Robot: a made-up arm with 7 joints.
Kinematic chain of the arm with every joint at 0, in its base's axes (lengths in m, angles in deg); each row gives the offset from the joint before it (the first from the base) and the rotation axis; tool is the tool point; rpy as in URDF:
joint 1: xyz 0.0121 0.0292 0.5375 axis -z
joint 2: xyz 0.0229 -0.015 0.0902 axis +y
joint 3: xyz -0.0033 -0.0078 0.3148 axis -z
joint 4: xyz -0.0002 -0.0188 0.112 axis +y
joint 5: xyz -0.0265 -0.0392 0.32 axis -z
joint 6: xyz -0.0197 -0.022 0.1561 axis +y
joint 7: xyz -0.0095 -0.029 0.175 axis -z
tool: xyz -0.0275 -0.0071 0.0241 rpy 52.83 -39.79 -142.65
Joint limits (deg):
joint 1: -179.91..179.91
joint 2: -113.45..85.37
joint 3: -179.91..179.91
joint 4: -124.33..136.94
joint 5: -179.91..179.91
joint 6: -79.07..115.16
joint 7: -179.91..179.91
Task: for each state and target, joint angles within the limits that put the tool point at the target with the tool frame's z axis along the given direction. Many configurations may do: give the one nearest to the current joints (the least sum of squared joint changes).
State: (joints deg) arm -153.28 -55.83 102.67 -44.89 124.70 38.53 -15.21
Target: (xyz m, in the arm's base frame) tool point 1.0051 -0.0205 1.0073 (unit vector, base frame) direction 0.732 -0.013 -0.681
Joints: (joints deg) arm -179.91 -67.57 116.05 7.63 145.93 44.05 -0.82
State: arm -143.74 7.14 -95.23 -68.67 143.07 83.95 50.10
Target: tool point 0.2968 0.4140 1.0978 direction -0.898 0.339 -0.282
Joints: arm -148.99 11.27 -55.91 -62.97 146.30 115.16 46.56
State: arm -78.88 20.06 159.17 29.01 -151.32 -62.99 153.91
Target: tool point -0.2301 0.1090 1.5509 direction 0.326 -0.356 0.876
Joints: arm -115.76 30.07 179.91 23.33 -127.27 -72.60 138.27
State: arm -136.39 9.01 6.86 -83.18 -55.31 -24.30 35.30
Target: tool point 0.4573 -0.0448 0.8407 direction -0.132 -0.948 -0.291
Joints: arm -123.84 35.37 -17.99 -121.27 -28.16 -30.11 24.99
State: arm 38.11 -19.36 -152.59 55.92 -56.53 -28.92 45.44
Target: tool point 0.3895 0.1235 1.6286 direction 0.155 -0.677 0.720
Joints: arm 22.92 20.05 -156.81 19.45 -68.07 -29.78 46.22
